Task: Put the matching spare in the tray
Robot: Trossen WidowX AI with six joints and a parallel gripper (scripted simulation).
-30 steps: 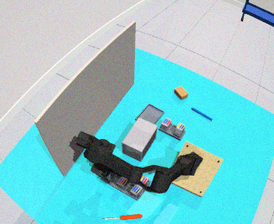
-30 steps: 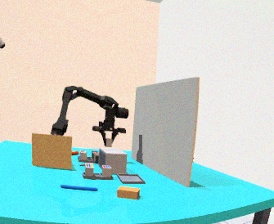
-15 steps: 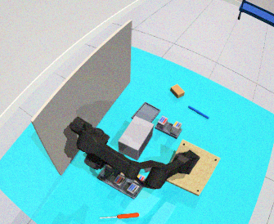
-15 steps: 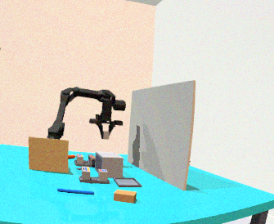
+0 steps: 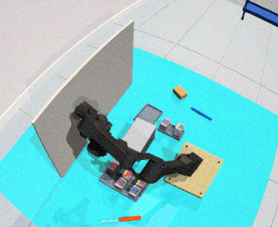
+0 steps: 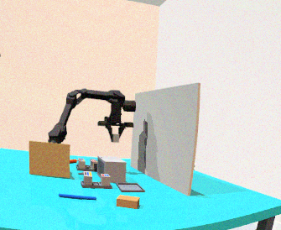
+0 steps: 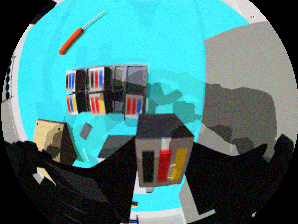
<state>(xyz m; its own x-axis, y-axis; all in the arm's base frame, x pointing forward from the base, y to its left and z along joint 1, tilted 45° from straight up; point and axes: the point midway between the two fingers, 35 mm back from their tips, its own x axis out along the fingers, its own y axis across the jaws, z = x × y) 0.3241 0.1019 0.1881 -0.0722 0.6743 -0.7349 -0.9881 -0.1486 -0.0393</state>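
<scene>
Now: the dark tray 36 cm to the right of my gripper tip, 17 cm below it and 3 cm ahead of it. Round my gripper tip: grey mounted unit: 17 cm to the right, 12 cm below, 4 cm behind; rack: 17 cm below, 11 cm behind, 2 cm to the left; spare: 2 cm above.
</scene>
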